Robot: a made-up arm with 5 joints. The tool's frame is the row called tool.
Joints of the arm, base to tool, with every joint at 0 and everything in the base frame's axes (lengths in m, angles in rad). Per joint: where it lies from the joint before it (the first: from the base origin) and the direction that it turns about. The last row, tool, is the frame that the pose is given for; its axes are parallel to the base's.
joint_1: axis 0 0 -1 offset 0 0 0.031
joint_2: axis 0 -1 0 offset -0.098 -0.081 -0.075
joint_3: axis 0 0 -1 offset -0.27 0.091 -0.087
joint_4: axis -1 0 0 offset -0.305 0.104 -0.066
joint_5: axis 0 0 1 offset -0.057 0.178 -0.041
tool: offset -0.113 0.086 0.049
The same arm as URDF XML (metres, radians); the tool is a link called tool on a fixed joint. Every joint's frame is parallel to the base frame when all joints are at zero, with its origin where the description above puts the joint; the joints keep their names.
<robot name="arm">
  <link name="base"/>
  <link name="link1"/>
  <link name="link2"/>
  <link name="link3"/>
  <link name="link4"/>
  <link name="link5"/>
  <link name="tool"/>
  <joint name="joint_1" type="continuous">
    <parent link="base"/>
    <child link="link1"/>
    <origin xyz="0 0 0.031" rpy="0 0 0"/>
    <axis xyz="0 0 -1"/>
  </joint>
  <joint name="joint_2" type="continuous">
    <parent link="link1"/>
    <child link="link2"/>
    <origin xyz="-0.098 -0.081 -0.075" rpy="0 0 0"/>
    <axis xyz="0 -1 0"/>
  </joint>
  <joint name="joint_3" type="continuous">
    <parent link="link2"/>
    <child link="link3"/>
    <origin xyz="-0.27 0.091 -0.087" rpy="0 0 0"/>
    <axis xyz="0 0 -1"/>
  </joint>
  <joint name="joint_4" type="continuous">
    <parent link="link3"/>
    <child link="link4"/>
    <origin xyz="-0.305 0.104 -0.066" rpy="0 0 0"/>
    <axis xyz="-1 0 0"/>
  </joint>
  <joint name="joint_5" type="continuous">
    <parent link="link4"/>
    <child link="link5"/>
    <origin xyz="-0.057 0.178 -0.041" rpy="0 0 0"/>
    <axis xyz="0 0 1"/>
  </joint>
  <joint name="tool_joint" type="fixed">
    <parent link="link5"/>
    <child link="tool"/>
    <origin xyz="-0.113 0.086 0.049" rpy="0 0 0"/>
  </joint>
</robot>

